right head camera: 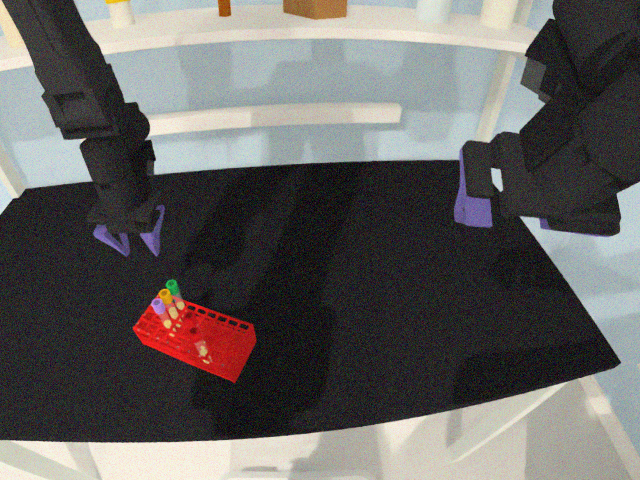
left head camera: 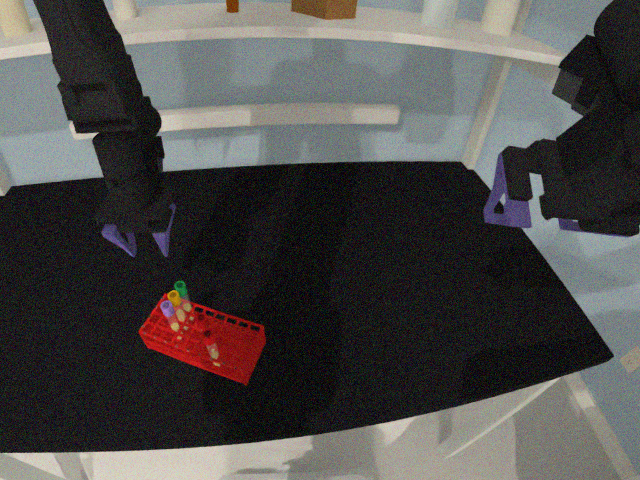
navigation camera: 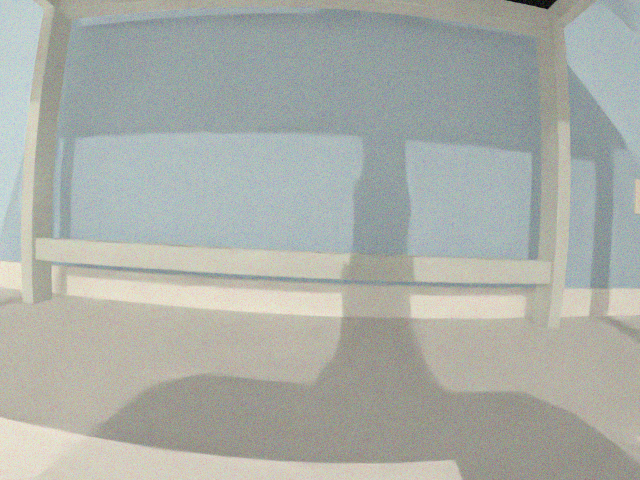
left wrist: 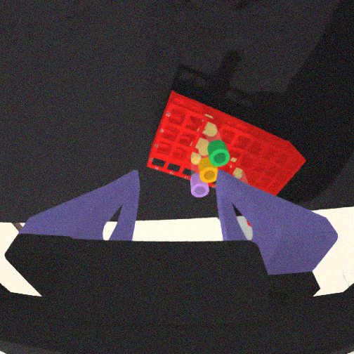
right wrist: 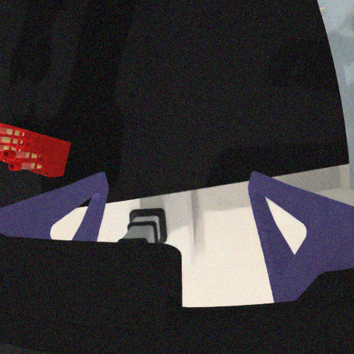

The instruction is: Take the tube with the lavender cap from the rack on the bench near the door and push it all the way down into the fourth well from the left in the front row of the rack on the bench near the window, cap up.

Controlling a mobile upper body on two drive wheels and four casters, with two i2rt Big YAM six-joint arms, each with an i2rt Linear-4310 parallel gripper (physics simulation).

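Places are measured from the left arm's base along level axes (x ahead, y left, z up), in metres.
Pixels of known places: left gripper, fingertip midpoint: [right head camera: 142, 253] [left head camera: 151, 254]; right gripper, fingertip midpoint: [right head camera: 500, 218] [left head camera: 524, 220].
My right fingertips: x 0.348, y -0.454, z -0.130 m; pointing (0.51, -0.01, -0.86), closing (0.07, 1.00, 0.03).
Note:
For each thing: its middle in the pictures, then the offset to it from my right fingertips. "spot": a spot on its surface instead. Level surfaces: height alone.
- tube with the lavender cap, body centre: [left head camera: 174, 324] [right head camera: 166, 321] 0.302 m down, 0.084 m ahead, 0.434 m left
- red rack at the middle of its body: [left head camera: 203, 337] [right head camera: 194, 335] 0.337 m down, 0.079 m ahead, 0.390 m left
- yellow-capped tube at the middle of its body: [left head camera: 180, 314] [right head camera: 173, 312] 0.302 m down, 0.104 m ahead, 0.426 m left
- green-capped tube at a spot on its surface: [left head camera: 180, 286] [right head camera: 171, 285] spot: 0.246 m down, 0.121 m ahead, 0.417 m left
- red-capped tube at the middle of its body: [left head camera: 213, 351] [right head camera: 201, 348] 0.302 m down, 0.033 m ahead, 0.361 m left
- brown box at a spot on its surface: [left head camera: 324, 7] spot: 0.113 m up, 0.465 m ahead, 0.176 m left
- black bench at its surface level: 0.366 m down
The tube with the lavender cap [left head camera: 166, 308] [right head camera: 158, 305] [left wrist: 200, 186] stands cap up in the red rack [left head camera: 242, 351] [right head camera: 232, 351] [left wrist: 285, 155] [right wrist: 57, 155] on the black bench, at the rack's left end, in line with a yellow-capped and a green-capped tube. My left gripper [left head camera: 150, 255] [right head camera: 142, 254] [left wrist: 177, 177] is partly open and empty, above the bench and beyond the rack in the head views. My right gripper [left head camera: 547, 227] [right head camera: 516, 227] [right wrist: 177, 179] is wide open and empty, over the bench's right edge. A second rack does not show.
The yellow-capped tube [left head camera: 174, 298] [right head camera: 165, 296] [left wrist: 208, 171] and green-capped tube [left head camera: 180, 286] [right head camera: 172, 285] [left wrist: 219, 154] stand close by the lavender one. A red-capped tube [left head camera: 212, 350] stands nearer the rack's front. A white shelf [left head camera: 268, 33] with a brown box [left head camera: 324, 7] stands behind the black bench [left head camera: 413, 310].

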